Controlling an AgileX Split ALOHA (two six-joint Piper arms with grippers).
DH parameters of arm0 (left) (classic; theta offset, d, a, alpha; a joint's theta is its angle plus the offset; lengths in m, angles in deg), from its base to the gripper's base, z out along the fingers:
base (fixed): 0 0 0 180
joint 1: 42.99 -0.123 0 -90
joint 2: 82.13 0 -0.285 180
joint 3: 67.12 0 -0.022 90
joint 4: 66.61 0.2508 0 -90
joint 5: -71.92 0 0.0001 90
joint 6: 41.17 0.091 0 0
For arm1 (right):
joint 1: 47.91 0.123 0 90
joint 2: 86.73 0 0.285 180
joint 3: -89.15 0 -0.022 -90
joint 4: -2.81 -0.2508 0 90
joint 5: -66.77 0 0.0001 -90
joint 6: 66.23 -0.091 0 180
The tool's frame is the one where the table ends.
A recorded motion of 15 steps. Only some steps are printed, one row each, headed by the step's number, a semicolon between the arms.
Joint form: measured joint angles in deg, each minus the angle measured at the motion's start. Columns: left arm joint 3, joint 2, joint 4, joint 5, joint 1, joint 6; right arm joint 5, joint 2, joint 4, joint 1, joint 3, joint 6.
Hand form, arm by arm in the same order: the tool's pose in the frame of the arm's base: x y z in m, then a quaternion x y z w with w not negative. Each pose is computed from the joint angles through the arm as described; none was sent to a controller.
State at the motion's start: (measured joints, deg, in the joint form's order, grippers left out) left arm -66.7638 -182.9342 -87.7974 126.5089 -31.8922 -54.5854; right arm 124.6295 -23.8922 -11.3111 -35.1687 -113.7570 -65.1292
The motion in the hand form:
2: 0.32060 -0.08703 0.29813 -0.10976 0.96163 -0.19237 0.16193; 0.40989 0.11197 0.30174 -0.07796 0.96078 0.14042 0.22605
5: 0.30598 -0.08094 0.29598 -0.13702 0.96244 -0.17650 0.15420; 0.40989 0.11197 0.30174 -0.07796 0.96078 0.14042 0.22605
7: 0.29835 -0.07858 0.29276 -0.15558 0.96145 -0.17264 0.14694; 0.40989 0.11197 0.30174 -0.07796 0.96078 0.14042 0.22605
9: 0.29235 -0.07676 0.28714 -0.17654 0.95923 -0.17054 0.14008; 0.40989 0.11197 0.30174 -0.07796 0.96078 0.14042 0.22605
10: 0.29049 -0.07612 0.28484 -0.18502 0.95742 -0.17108 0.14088; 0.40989 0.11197 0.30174 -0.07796 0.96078 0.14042 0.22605
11: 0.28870 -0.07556 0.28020 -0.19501 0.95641 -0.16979 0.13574; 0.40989 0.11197 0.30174 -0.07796 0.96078 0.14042 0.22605
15: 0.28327 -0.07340 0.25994 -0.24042 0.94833 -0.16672 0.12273; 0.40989 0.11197 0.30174 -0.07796 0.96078 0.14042 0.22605
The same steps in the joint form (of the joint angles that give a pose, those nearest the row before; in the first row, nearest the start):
2: 1.99 1.99 2.69 0.47 0.00 -3.25; 0.00 0.00 0.00 0.00 0.00 0.00
5: 5.35 4.79 5.28 0.76 0.00 -7.46; 0.00 0.00 0.00 0.00 0.00 0.00
7: 7.41 6.11 5.94 0.70 0.00 -9.82; 0.00 0.00 0.00 0.00 0.00 0.00
9: 9.61 7.05 6.31 0.00 0.00 -12.21; 0.00 0.00 0.00 0.00 0.00 0.00
10: 10.56 7.43 6.38 -0.79 0.00 -13.10; 0.00 0.00 0.00 0.00 0.00 0.00
11: 11.64 7.52 6.44 -1.29 0.00 -14.13; 0.00 0.00 0.00 0.00 0.00 0.00
15: 16.18 7.52 6.62 -4.79 0.00 -18.70; 0.00 0.00 0.00 0.00 0.00 0.00

